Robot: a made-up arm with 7 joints.
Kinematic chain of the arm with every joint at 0, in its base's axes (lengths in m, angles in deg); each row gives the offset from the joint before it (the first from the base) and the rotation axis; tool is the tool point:
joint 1: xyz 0 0 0.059 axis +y
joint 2: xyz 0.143 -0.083 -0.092 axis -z
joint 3: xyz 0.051 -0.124 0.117 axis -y
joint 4: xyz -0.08 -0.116 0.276 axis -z
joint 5: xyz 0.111 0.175 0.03 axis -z
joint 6: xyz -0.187 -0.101 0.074 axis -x
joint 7: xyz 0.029 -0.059 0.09 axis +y
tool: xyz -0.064 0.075 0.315
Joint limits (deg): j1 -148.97..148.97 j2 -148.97..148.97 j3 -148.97..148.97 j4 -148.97..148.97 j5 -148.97..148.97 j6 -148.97..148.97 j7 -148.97..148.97
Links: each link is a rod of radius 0.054 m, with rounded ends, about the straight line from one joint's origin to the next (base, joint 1, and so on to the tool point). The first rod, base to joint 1, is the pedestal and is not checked.
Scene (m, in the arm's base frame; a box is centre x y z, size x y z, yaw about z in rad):
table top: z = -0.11
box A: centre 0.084 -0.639 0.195 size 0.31 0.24 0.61 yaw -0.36
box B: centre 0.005 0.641 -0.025 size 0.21 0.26 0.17 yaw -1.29
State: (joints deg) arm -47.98 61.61 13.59 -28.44 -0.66 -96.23 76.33
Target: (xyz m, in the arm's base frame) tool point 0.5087 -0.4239 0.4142
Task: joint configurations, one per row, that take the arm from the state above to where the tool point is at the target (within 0.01 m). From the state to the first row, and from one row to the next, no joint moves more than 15 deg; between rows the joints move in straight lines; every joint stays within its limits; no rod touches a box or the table.
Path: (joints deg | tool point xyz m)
1: -44.61 69.77 11.63 -33.59 -4.61 -106.78 90.86 | -0.2308 -0.2871 0.4058
2: -41.25 77.93 9.67 -38.73 -8.56 -117.33 105.39 | -0.1620 -0.2061 0.4555
3: -37.88 86.09 7.70 -43.88 -12.50 -127.87 119.91 | -0.1242 -0.1227 0.5036
4: -34.52 94.25 5.74 -49.03 -16.45 -138.42 134.44 | -0.1177 -0.0502 0.5517
5: -31.15 102.41 3.78 -54.17 -20.40 -148.97 148.97 | -0.1372 0.0014 0.5967
6: -27.10 89.19 -0.96 -49.75 -21.64 -137.85 135.28 | -0.0531 -0.0845 0.5738
7: -23.05 75.97 -5.71 -45.32 -22.89 -126.74 121.59 | 0.0422 -0.1708 0.5406
8: -19.00 62.75 -10.45 -40.89 -24.13 -115.62 107.90 | 0.1457 -0.2546 0.5024
9: -14.94 49.53 -15.19 -36.47 -25.37 -104.51 94.22 | 0.2571 -0.3306 0.4656
10: -10.89 36.31 -19.93 -32.04 -26.62 -93.39 80.53 | 0.3780 -0.3908 0.4354
11: -6.84 23.09 -24.68 -27.61 -27.86 -82.27 66.84 | 0.5087 -0.4239 0.4142

